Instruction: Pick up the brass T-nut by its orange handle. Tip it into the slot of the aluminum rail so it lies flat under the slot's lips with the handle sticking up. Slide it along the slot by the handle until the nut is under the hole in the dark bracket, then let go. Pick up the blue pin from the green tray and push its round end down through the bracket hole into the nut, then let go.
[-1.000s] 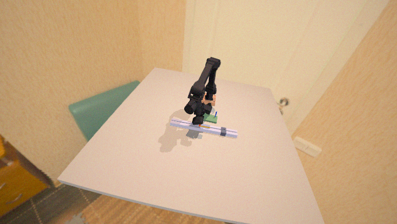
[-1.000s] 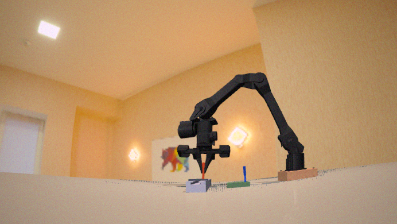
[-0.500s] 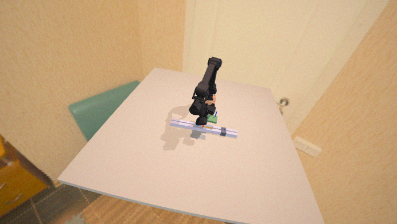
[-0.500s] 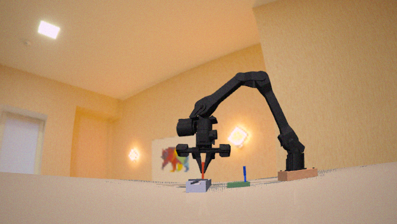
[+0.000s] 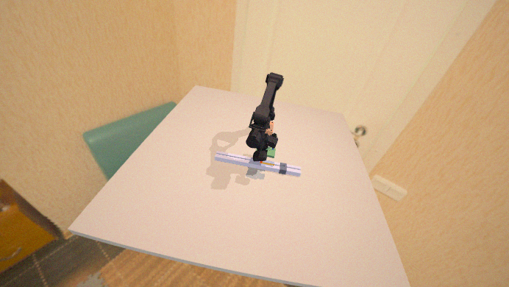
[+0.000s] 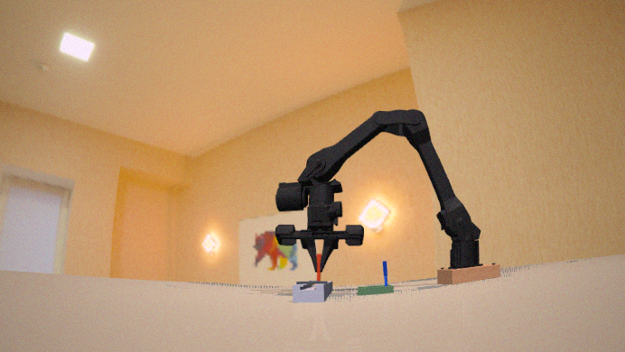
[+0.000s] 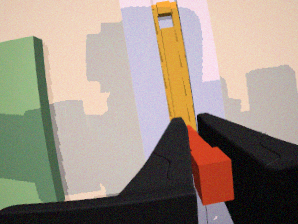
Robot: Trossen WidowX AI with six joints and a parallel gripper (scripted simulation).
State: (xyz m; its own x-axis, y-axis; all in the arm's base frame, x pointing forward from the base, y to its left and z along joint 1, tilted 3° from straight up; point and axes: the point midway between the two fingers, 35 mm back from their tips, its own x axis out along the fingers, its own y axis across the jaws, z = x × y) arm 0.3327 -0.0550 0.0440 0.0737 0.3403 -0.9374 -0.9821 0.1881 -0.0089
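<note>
Now: gripper tip 120 mm past the blue pin, 70 mm to the right of it and 30 mm above it. Also, from my gripper tip: green tray 120 mm behind, 50 mm to the left, 50 mm below.
</note>
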